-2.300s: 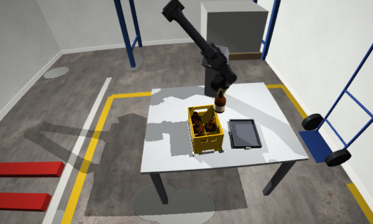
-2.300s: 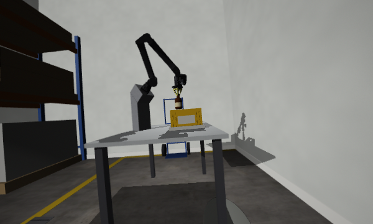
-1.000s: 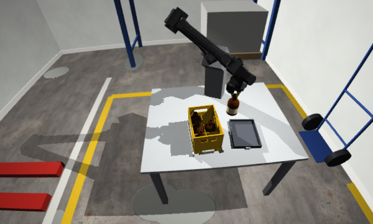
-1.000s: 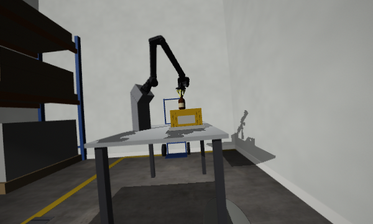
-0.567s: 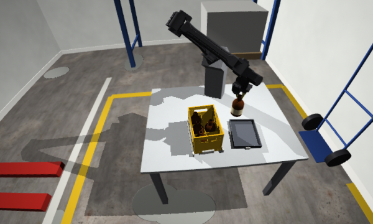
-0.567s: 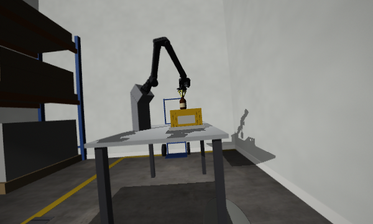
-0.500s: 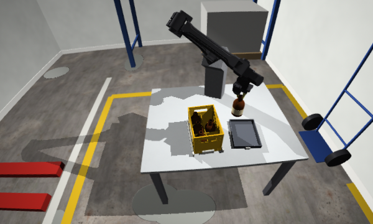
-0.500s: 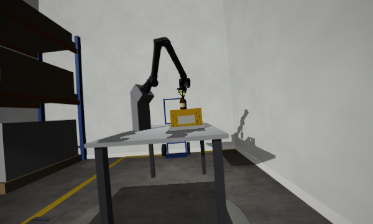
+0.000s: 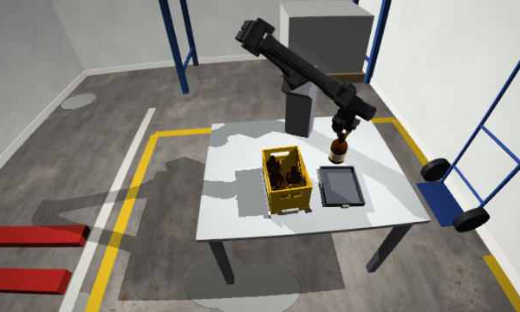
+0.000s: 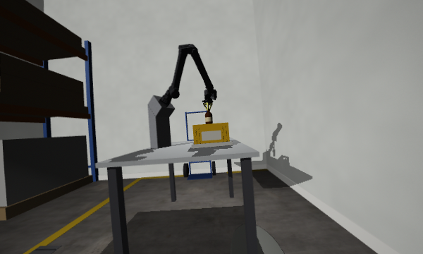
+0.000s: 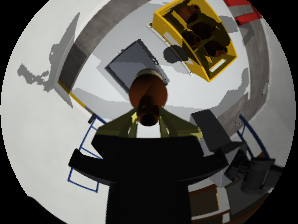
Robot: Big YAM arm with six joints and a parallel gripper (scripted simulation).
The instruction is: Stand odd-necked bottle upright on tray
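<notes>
The brown bottle is 60 mm below my hand. The rest, counted from my hand: dark tray 320 mm below, 40 mm to the left, 40 mm ahead; crate 250 mm below, 230 mm to the right, 90 mm behind.
</notes>
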